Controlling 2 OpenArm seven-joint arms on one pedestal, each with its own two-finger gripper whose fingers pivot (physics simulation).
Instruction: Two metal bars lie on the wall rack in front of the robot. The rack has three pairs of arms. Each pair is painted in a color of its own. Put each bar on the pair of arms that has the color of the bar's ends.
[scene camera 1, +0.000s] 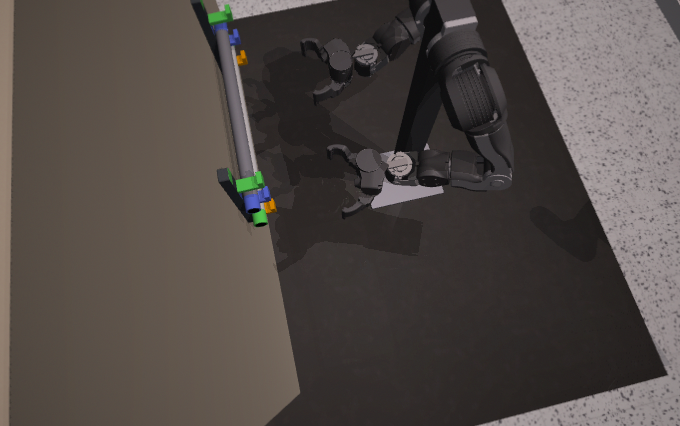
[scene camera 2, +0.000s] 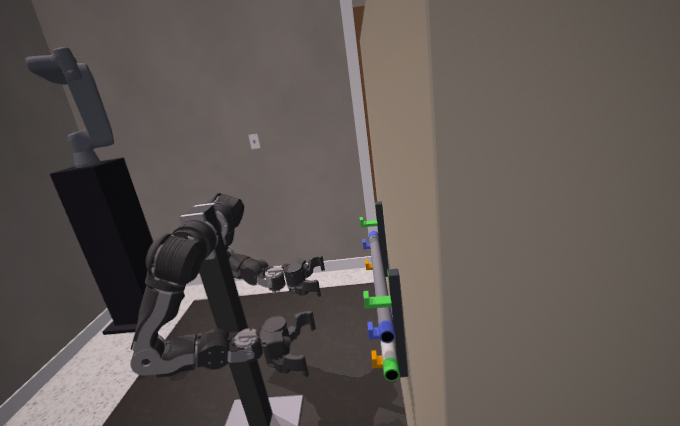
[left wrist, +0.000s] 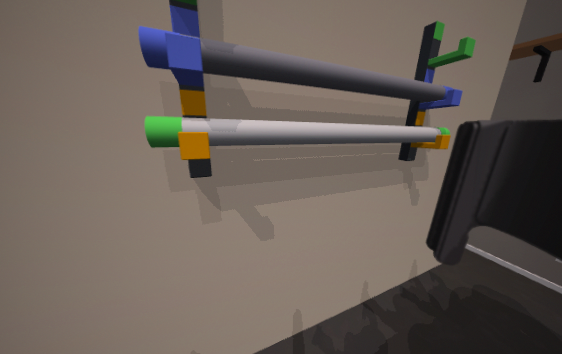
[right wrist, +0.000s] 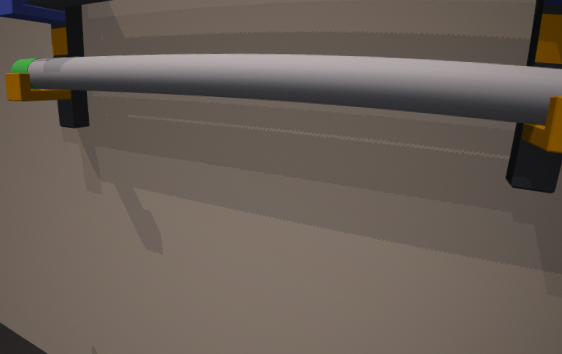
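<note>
The wall rack (scene camera 1: 224, 175) (scene camera 2: 396, 301) (left wrist: 200, 168) (right wrist: 74, 112) has green arms (scene camera 1: 249, 183) (scene camera 2: 378, 301) at the top, blue arms (scene camera 2: 371, 331) (left wrist: 185, 51) in the middle and orange arms (left wrist: 194, 145) (right wrist: 18, 87) at the bottom. The dark grey bar with blue ends (scene camera 1: 233, 110) (scene camera 2: 379, 275) (left wrist: 320, 75) lies on the blue arms. The light grey bar with green ends (scene camera 2: 387, 349) (left wrist: 310, 132) (right wrist: 280, 75) lies on the orange arms. The green arms hold no bar. My left gripper (scene camera 1: 336, 183) (scene camera 2: 320, 277) and right gripper (scene camera 1: 310, 75) (scene camera 2: 309, 348) are open and empty, both apart from the rack.
The rack is fixed to a beige wall (scene camera 1: 125, 250) (left wrist: 125, 260). The robot's pedestal stands on a pale base plate (scene camera 1: 409, 195) (scene camera 2: 288, 408) over a dark mat (scene camera 1: 451, 311). Another grey arm (scene camera 2: 92, 105) stands on a black column (scene camera 2: 82, 225) in the background.
</note>
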